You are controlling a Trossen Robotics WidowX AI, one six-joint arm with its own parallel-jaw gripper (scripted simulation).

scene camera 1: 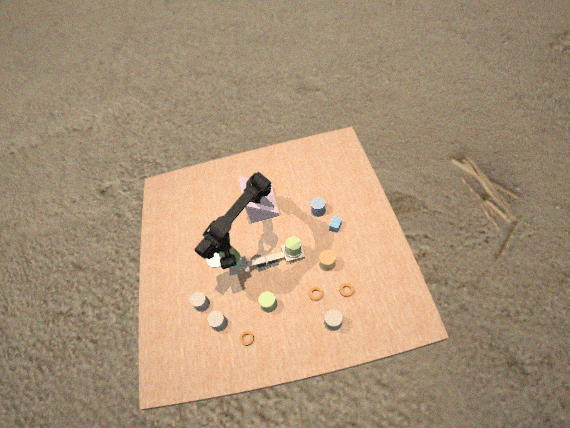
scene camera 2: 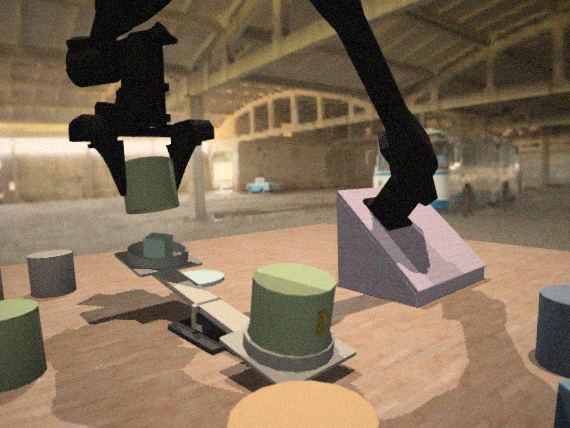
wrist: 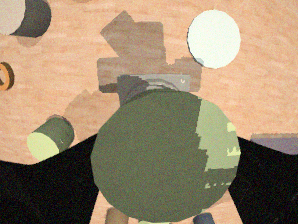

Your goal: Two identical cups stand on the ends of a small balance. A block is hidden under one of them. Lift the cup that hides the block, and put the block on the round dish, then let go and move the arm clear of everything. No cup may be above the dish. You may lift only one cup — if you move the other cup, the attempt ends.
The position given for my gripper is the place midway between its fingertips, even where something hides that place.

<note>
In view: my gripper [scene camera 2: 149,194], a small balance [scene camera 2: 275,368] and a pale round dish [wrist: 213,40].
The small balance is seen too in the wrist view [wrist: 128,86]. My gripper shows as well in the wrist view [wrist: 160,133].
</note>
